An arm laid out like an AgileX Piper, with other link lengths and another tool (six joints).
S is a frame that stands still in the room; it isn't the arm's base.
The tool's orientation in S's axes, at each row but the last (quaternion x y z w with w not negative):
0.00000 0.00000 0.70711 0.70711
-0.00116 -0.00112 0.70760 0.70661
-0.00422 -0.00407 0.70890 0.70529
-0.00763 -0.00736 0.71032 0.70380
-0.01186 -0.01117 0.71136 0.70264
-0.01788 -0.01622 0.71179 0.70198
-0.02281 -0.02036 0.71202 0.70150
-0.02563 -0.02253 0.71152 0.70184
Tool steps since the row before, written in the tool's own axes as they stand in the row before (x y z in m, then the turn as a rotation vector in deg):
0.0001 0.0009 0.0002 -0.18 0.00 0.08
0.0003 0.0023 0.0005 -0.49 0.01 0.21
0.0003 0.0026 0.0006 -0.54 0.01 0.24
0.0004 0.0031 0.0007 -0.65 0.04 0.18
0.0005 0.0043 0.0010 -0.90 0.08 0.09
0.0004 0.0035 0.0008 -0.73 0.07 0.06
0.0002 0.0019 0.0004 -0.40 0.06 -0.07
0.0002 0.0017 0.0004 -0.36 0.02 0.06
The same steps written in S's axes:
-0.0009 0.0001 0.0002 0.00 -0.18 0.08
-0.0023 0.0003 0.0005 -0.01 -0.49 0.21
-0.0026 0.0003 0.0006 -0.01 -0.54 0.24
-0.0031 0.0004 0.0006 -0.04 -0.65 0.18
-0.0043 0.0004 0.0009 -0.07 -0.90 0.09
-0.0035 0.0004 0.0006 -0.06 -0.73 0.06
-0.0019 0.0002 0.0003 -0.05 -0.40 -0.07
-0.0017 0.0002 0.0003 -0.02 -0.36 0.06

